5 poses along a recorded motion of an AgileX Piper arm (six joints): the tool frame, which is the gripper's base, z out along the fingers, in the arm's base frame.
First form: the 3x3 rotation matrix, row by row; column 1 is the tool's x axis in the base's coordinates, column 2 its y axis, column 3 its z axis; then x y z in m. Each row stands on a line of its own.
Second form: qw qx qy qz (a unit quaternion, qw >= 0); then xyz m. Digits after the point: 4 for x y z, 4 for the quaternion. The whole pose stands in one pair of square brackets.
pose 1, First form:
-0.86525 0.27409 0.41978
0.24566 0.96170 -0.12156
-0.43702 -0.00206 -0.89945
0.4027 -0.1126 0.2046
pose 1, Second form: [0.2219 0.1346 0.9652 -0.0320 0.4027 -0.1126 0.2046]
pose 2, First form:
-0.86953 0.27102 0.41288
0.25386 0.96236 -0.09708
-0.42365 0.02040 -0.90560
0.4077 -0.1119 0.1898
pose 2, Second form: [0.2164 0.1357 0.9666 -0.0198 0.4077 -0.1119 0.1898]
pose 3, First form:
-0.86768 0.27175 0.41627
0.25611 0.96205 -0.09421
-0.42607 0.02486 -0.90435
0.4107 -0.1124 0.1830
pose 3, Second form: [0.2180 0.1366 0.9662 -0.0179 0.4107 -0.1124 0.1830]
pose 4, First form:
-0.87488 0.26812 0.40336
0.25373 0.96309 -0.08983
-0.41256 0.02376 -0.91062
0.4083 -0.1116 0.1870
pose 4, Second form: [0.2107 0.1348 0.9681 -0.0171 0.4083 -0.1116 0.1870]
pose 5, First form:
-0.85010 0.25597 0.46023
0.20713 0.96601 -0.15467
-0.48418 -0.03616 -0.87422
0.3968 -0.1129 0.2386
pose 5, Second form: [0.2458 0.1205 0.9605 -0.0497 0.3968 -0.1129 0.2386]
